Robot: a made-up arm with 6 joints.
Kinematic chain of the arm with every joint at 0, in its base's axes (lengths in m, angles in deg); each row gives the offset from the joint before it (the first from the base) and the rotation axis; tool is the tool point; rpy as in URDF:
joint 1: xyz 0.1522 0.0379 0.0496 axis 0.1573 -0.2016 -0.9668
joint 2: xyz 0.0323 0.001 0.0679 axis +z
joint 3: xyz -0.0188 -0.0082 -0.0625 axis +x
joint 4: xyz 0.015 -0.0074 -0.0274 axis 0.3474 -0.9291 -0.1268
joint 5: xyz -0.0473 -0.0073 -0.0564 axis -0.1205 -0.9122 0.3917
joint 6: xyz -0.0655 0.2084 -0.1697 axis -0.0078 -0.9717 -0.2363
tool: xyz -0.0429 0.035 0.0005 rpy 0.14 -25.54 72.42
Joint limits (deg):
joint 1: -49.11..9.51
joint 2: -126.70..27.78
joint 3: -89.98..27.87
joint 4: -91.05..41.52
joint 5: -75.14..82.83
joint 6: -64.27..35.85
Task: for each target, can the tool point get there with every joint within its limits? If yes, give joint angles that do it. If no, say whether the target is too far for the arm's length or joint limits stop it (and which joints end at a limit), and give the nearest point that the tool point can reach.
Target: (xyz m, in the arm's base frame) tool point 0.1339 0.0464 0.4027
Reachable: no: joint limits stop it (at a limit: joint 1, joint 2, joint 3, joint 4) | nearest point -0.0122 -0.1028 0.2486 | short by 0.259 m
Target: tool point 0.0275 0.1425 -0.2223
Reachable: yes | joints -2.89 -7.84 -35.27 -2.24 -23.02 -42.33
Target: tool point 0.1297 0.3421 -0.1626
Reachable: yes | joints -32.23 -82.67 -15.46 -32.33 -26.99 9.05
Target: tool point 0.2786 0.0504 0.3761
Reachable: no: joint limits stop it (at a limit: joint 1, joint 3, joint 4) | nearest point 0.4532 0.0929 0.2115 | short by 0.244 m
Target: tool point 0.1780 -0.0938 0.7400
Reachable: no: too far | nearest point 0.0052 -0.1498 0.2610 | short by 0.512 m
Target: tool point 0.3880 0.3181 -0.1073
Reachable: yes | joints -0.52 -106.43 5.09 -50.49 22.67 17.12
